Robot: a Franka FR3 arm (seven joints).
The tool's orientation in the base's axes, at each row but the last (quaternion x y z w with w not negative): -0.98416 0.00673 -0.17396 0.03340; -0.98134 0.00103 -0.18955 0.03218; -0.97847 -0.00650 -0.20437 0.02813; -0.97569 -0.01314 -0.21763 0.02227; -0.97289 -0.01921 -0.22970 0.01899; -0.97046 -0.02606 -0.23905 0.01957; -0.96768 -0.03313 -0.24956 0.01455; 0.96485 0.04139 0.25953 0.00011; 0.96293 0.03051 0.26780 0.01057; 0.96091 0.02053 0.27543 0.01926; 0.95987 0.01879 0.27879 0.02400
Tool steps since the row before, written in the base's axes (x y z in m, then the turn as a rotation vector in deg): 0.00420 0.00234 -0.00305 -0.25 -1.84 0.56; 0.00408 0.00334 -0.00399 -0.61 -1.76 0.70; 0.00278 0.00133 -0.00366 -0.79 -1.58 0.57; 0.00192 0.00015 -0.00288 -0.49 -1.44 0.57; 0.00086 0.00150 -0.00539 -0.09 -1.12 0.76; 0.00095 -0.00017 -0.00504 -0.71 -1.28 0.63; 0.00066 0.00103 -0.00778 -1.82 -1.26 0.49; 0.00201 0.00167 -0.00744 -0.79 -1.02 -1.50; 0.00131 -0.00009 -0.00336 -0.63 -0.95 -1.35; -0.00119 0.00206 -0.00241 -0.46 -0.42 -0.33; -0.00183 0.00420 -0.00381 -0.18 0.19 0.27
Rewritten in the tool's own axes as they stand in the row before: 0.00284 -0.00213 0.00445 0.00 1.80 -0.73; 0.00226 -0.00304 0.00542 -0.28 1.71 -0.99; 0.00108 -0.00107 0.00454 -0.50 1.53 -0.93; 0.00052 0.00003 0.00343 -0.22 1.40 -0.79; -0.00160 -0.00131 0.00527 0.23 1.09 -0.77; -0.00151 0.00036 0.00489 -0.39 1.22 -0.95; -0.00313 -0.00089 0.00717 -1.42 1.12 -1.36; -0.00186 -0.00167 0.00748 -1.51 0.92 0.88; -0.00062 0.00004 0.00355 -1.30 0.87 0.83; -0.00218 -0.00221 0.00136 -0.59 0.39 0.05; -0.00337 -0.00445 0.00208 0.00 -0.18 -0.33
